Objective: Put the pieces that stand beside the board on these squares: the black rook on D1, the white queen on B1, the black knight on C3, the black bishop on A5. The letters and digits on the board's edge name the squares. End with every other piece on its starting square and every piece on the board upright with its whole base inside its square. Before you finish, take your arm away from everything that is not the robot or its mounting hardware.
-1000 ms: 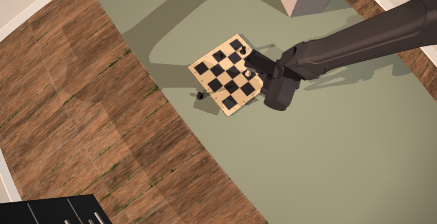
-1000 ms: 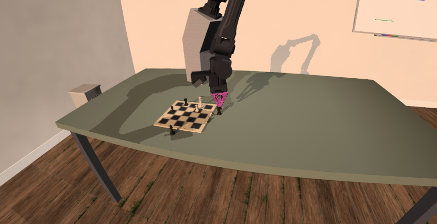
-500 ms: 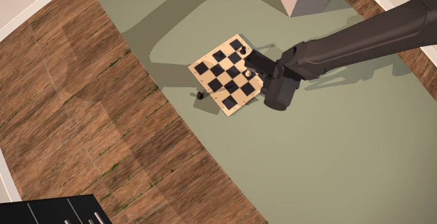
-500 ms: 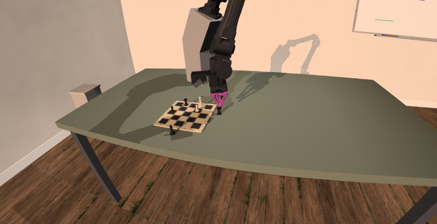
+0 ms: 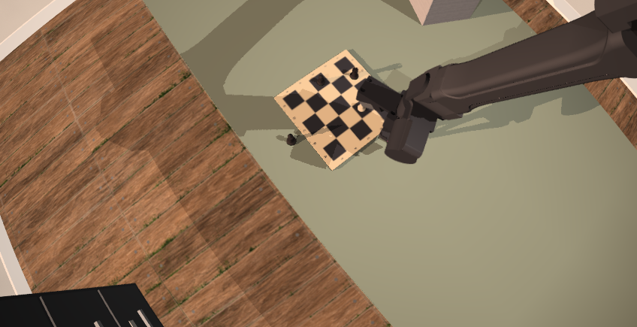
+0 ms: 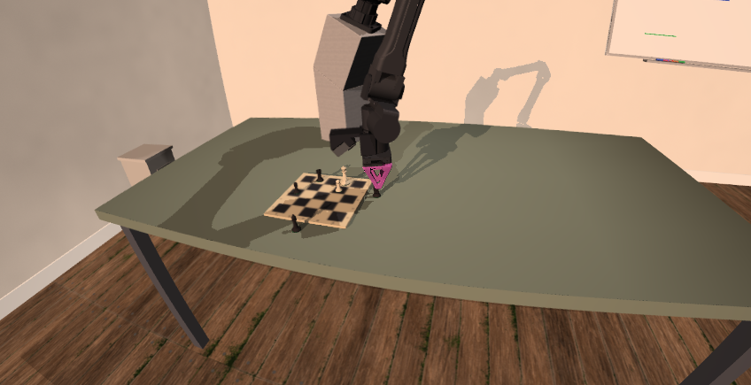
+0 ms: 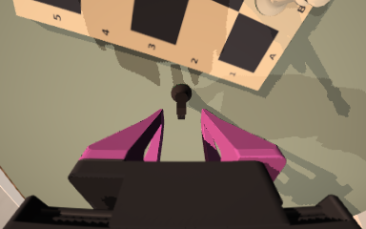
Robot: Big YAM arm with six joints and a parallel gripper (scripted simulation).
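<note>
The chessboard lies 60 mm ahead of my hand, 140 mm to the right of it and 40 mm below it. Round my hand: small white piece: 20 mm ahead, 110 mm to the right, 20 mm below; then white queen: 20 mm behind, 110 mm to the right, 10 mm below.
</note>
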